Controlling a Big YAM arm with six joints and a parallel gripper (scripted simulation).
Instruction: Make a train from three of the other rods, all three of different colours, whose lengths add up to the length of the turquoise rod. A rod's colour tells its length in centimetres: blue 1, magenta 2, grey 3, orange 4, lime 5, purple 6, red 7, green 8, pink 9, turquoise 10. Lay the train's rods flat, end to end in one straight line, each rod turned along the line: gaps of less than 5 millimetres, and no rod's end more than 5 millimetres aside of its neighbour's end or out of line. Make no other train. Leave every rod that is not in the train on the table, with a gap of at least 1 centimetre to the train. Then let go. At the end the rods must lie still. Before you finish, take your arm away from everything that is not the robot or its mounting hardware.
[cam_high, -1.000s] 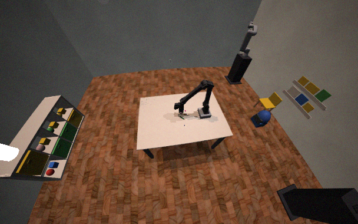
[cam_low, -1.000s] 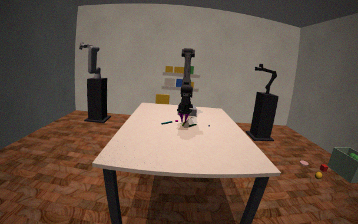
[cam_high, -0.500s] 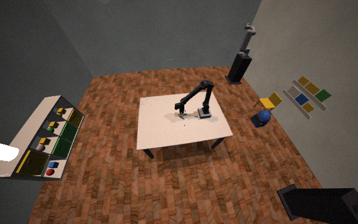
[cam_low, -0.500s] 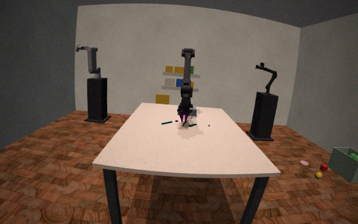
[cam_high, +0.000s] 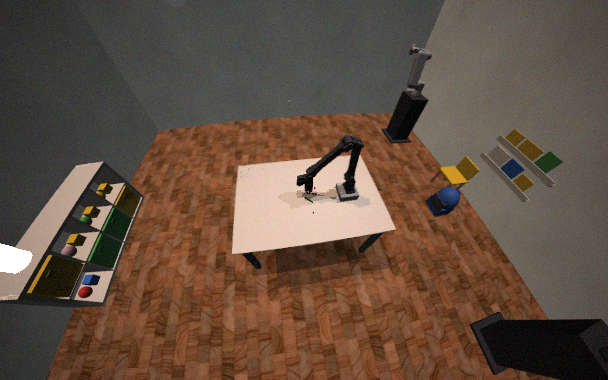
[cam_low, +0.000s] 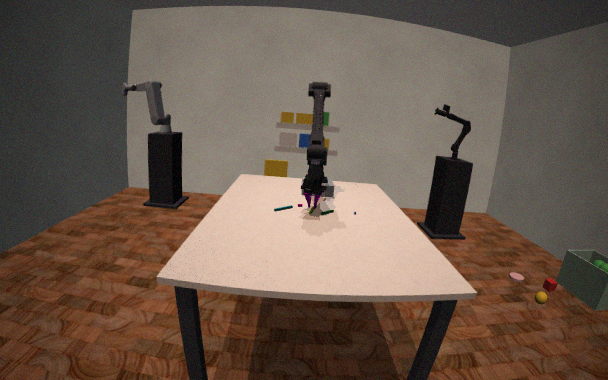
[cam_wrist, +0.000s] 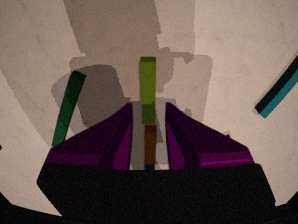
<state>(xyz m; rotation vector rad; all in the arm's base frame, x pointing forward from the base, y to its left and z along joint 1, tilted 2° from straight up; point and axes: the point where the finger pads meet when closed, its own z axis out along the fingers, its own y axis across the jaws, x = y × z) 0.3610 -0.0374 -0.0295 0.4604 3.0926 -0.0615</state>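
Right now my hand is 2 cm above the lime rod and 1 cm short of it. From my hand the other things lie so: magenta rod: 7 cm behind, 5 cm to the right, 2 cm below; then orange rod: 5 cm behind, 2 cm below, 1 cm to the left; then green rod: 7 cm to the left, 2 cm below, 1 cm ahead.
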